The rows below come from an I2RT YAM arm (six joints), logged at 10 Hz.
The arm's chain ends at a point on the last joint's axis. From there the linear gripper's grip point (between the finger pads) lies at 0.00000 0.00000 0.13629 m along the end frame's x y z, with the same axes.
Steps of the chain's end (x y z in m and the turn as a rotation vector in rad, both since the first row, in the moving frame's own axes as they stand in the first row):
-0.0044, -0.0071, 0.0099, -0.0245, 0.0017, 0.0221
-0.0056, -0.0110, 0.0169, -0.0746, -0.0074, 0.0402
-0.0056, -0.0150, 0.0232, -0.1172, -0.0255, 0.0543
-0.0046, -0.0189, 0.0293, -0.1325, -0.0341, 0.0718
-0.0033, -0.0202, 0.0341, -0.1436, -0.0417, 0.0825
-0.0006, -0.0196, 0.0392, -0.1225, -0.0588, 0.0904
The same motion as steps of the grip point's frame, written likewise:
-0.0042, -0.0038, 0.0099, -0.0245, 0.0017, 0.0221
-0.0068, -0.0009, 0.0165, -0.0746, -0.0074, 0.0402
-0.0095, 0.0008, 0.0222, -0.1172, -0.0255, 0.0543
-0.0099, -0.0011, 0.0280, -0.1325, -0.0341, 0.0718
-0.0098, -0.0010, 0.0326, -0.1436, -0.0417, 0.0825
-0.0093, -0.0033, 0.0379, -0.1225, -0.0588, 0.0904

